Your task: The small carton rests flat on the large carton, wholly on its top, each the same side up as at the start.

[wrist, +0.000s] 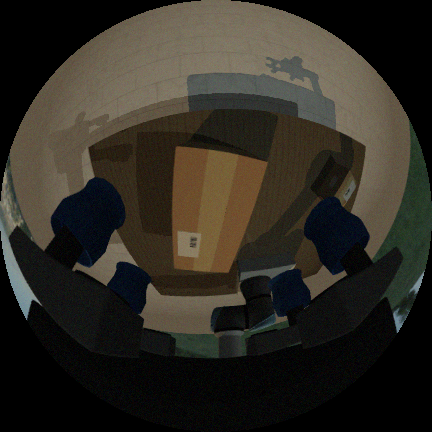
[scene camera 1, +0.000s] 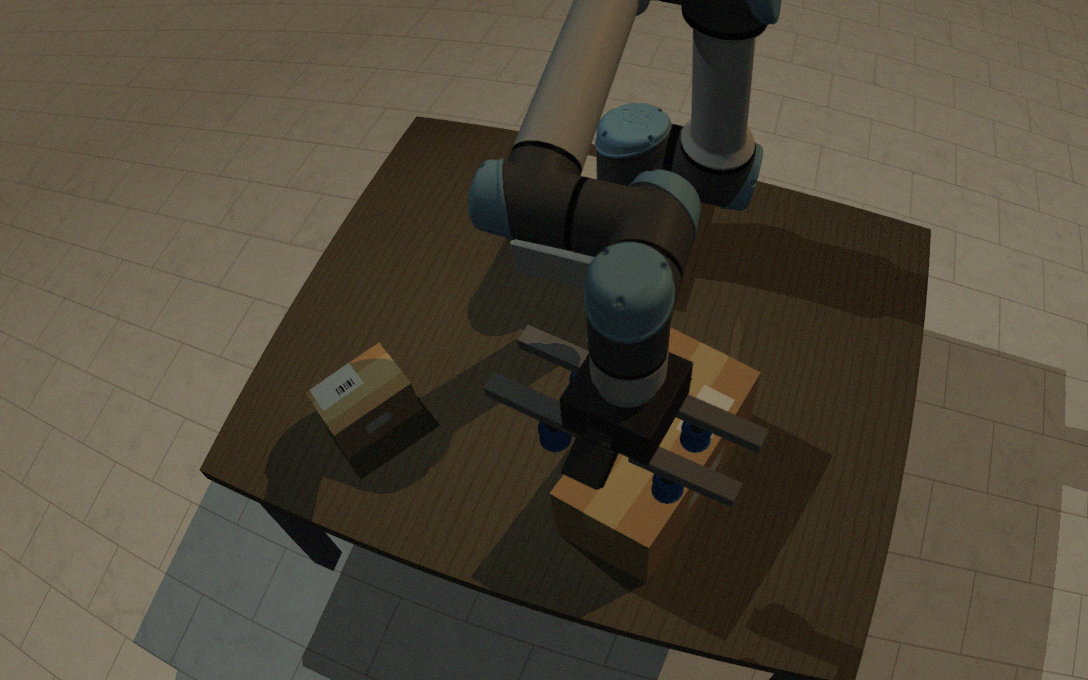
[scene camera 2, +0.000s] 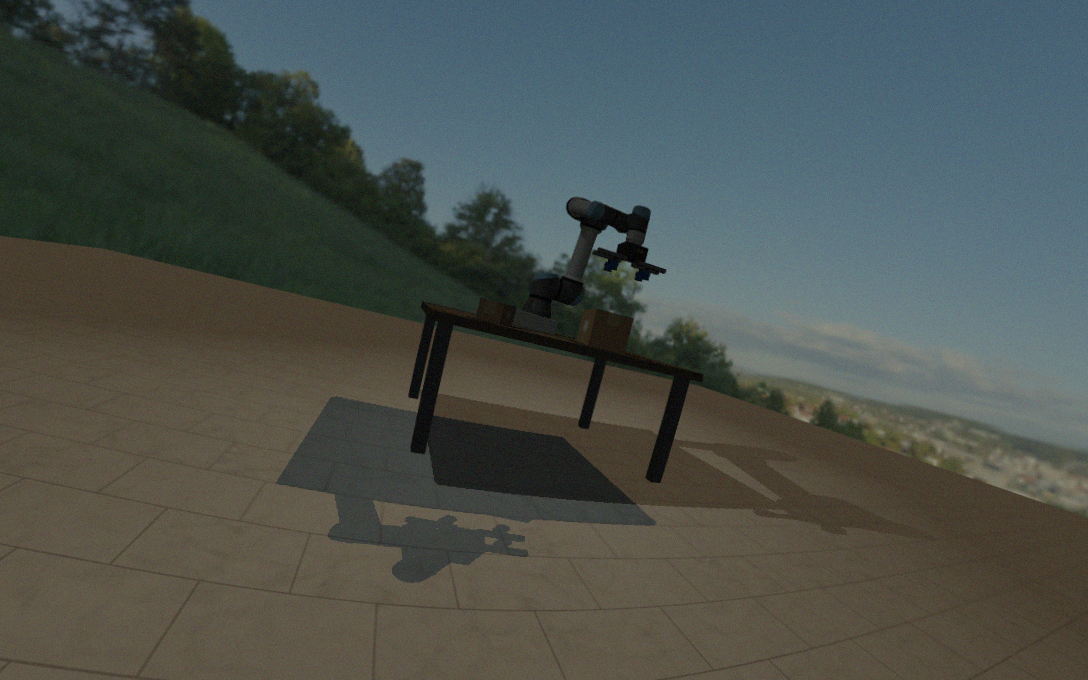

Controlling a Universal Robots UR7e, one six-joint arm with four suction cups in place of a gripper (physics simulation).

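Seen in the pictures: hand, tool point: (wrist: 214, 258) (scene camera 2: 625, 274); arm's base, link origin: (wrist: 255, 282) (scene camera 2: 535, 316).
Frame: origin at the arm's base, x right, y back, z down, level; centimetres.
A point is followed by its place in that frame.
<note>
The large carton (scene camera 1: 607, 498) {x -22.5, y -50.7, z -8.3 cm} (scene camera 2: 605, 330) {x -20.8, y -53.9, z -0.9 cm} (wrist: 220, 200) {x -22.6, y -45.4, z -8.3 cm} is an orange-brown box with a paler tape band and a white barcode label on top. It stands on the table, partly hidden by the tool in scene camera 1. The small carton (scene camera 1: 383, 390) {x 17.6, y -48.1, z -1.3 cm} (scene camera 2: 496, 311) {x 22.3, y -57.7, z 2.2 cm} (wrist: 329, 178) {x 17.3, y -51.9, z 4.6 cm} stands apart on the table, left of the large one in scene camera 1, with its barcode label on top. My gripper (scene camera 1: 622, 433) {x -24.8, y -49.7, z -24.9 cm} (scene camera 2: 627, 268) {x -24.8, y -49.7, z -24.9 cm} (wrist: 215, 257) {x -24.8, y -49.7, z -24.9 cm}, four blue suction cups on bars, hangs above the large carton with a gap. It is open, and no carton is on the cups.
The brown table (scene camera 1: 385, 264) {x 38.0, y -23.2, z 6.5 cm} (scene camera 2: 521, 335) {x 12.6, y -70.0, z 8.1 cm} (wrist: 305, 137) {x 2.9, y -62.2, z 6.5 cm} carries both cartons. The grey robot base (scene camera 1: 549, 263) {x 8.6, y -13.5, z 2.0 cm} (scene camera 2: 535, 321) {x 1.1, y -12.3, z 2.6 cm} (wrist: 265, 268) {x 0.8, y -12.1, z -0.1 cm} stands behind them, between the two in scene camera 2. Shadows of the arm and tool fall across the table.
</note>
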